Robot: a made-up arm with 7 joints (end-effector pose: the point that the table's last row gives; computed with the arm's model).
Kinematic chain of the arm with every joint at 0, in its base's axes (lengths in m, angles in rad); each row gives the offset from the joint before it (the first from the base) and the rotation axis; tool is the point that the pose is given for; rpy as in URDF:
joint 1: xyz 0 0 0.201 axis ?
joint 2: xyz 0 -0.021 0.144 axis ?
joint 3: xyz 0 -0.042 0.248 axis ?
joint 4: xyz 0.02 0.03 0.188 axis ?
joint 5: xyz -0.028 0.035 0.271 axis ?
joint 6: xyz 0 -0.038 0.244 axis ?
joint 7: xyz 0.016 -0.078 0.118 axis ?
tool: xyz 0 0 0 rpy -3.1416 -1.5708 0
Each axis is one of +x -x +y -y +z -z.
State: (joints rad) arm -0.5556 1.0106 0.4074 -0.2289 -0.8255 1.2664 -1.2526
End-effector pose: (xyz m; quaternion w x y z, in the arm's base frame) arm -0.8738 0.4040 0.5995 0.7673 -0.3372 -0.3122 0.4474
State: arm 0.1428 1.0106 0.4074 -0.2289 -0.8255 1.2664 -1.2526
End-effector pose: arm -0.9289 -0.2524 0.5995 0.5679 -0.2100 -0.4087 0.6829
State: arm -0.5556 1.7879 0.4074 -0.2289 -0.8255 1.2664 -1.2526
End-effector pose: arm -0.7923 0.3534 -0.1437 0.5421 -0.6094 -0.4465 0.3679
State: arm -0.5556 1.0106 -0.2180 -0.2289 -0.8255 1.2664 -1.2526
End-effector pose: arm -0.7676 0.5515 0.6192 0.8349 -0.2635 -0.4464 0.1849
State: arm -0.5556 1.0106 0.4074 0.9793 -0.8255 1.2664 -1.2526
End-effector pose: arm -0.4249 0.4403 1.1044 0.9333 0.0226 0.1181 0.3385
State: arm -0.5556 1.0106 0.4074 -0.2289 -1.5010 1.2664 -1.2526
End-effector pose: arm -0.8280 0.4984 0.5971 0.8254 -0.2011 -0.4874 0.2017
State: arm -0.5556 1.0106 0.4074 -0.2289 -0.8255 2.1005 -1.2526
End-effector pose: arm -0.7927 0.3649 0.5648 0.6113 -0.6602 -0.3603 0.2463
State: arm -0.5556 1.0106 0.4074 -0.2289 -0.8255 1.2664 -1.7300
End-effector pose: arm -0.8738 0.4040 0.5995 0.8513 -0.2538 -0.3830 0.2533
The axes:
joint 1: +z
joint 2: -y
joint 3: +z
joint 4: +y
joint 5: +z
joint 6: -y
joint 7: +x

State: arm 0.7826 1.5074 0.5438 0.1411 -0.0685 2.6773 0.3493
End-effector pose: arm -0.5298 -0.6883 0.4036 0.3610 0.9115 0.1314 -0.1470
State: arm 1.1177 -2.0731 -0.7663 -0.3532 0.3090 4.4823 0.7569
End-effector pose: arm 0.4008 0.7190 -0.0666 0.7938 0.5309 0.0325 -0.2950
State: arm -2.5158 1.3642 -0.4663 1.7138 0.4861 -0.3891 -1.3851
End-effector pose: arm -0.0828 0.3729 0.9386 0.5259 0.7249 -0.4148 0.1610
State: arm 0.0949 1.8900 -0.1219 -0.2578 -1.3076 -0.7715 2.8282
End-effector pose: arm -0.8365 -0.1689 -0.1955 0.7928 0.4947 0.1678 0.3140
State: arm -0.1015 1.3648 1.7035 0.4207 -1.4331 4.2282 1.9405
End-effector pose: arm -0.8626 0.1143 0.5630 0.1881 -0.3837 0.7932 -0.4338
